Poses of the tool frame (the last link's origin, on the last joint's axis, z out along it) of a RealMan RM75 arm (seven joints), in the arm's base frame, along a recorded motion.
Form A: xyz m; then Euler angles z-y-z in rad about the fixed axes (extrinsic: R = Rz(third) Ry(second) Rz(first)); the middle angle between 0 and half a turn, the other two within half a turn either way.
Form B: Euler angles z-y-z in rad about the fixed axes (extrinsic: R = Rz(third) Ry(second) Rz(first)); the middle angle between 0 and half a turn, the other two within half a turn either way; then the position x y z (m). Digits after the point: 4 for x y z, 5 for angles.
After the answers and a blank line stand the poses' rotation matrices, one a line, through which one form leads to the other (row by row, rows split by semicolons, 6 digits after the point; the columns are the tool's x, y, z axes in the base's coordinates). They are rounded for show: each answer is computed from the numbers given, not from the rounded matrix.
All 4 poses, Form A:
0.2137 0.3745 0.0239 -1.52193 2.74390 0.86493
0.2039 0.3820 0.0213 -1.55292 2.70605 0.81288
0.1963 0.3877 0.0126 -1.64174 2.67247 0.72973
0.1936 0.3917 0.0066 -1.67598 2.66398 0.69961
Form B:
-1.52193 2.74390 0.86493 0.2137 0.3745 0.0239
-1.55292 2.70605 0.81288 0.2039 0.3820 0.0213
-1.64174 2.67247 0.72973 0.1963 0.3877 0.0126
-1.67598 2.66398 0.69961 0.1936 0.3917 0.0066

0.730928 -0.634528 0.251234; -0.682193 -0.669131 0.294749; -0.018918 -0.386830 -0.921957
0.715013 -0.636117 0.290020; -0.699070 -0.646073 0.306415; -0.007542 -0.421835 -0.906641
0.712117 -0.615902 0.336978; -0.701329 -0.645983 0.301403; 0.032047 -0.450967 -0.891965
0.711699 -0.608115 0.351683; -0.700825 -0.649028 0.295984; 0.048260 -0.457120 -0.888095

